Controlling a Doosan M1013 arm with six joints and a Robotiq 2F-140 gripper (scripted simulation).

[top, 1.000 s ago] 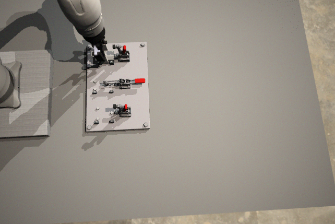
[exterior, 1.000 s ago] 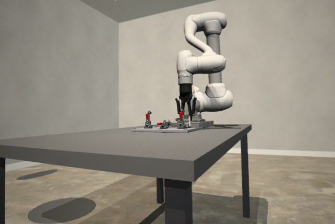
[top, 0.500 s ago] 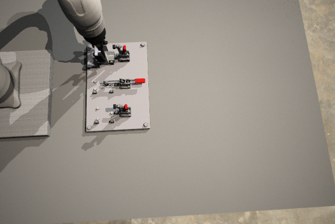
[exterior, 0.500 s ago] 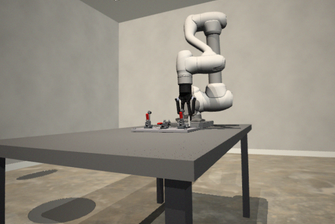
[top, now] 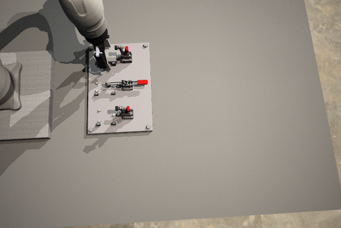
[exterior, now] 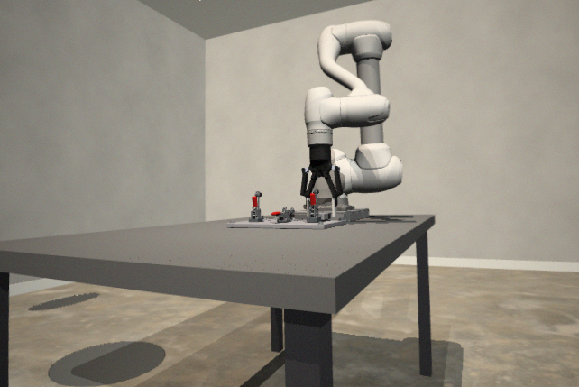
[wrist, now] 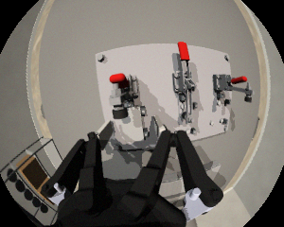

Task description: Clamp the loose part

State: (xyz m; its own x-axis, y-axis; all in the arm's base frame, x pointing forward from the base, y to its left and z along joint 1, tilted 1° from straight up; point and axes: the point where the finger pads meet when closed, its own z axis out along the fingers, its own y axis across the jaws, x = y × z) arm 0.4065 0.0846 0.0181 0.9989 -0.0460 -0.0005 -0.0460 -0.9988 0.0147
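The flat grey part lies 30 mm below my hand. From my hand the other things lie so: toggle clamp (60 mm ahead, 220 mm to the right); then light grey fixture plate (40 mm ahead, 110 mm to the right, 50 mm below).
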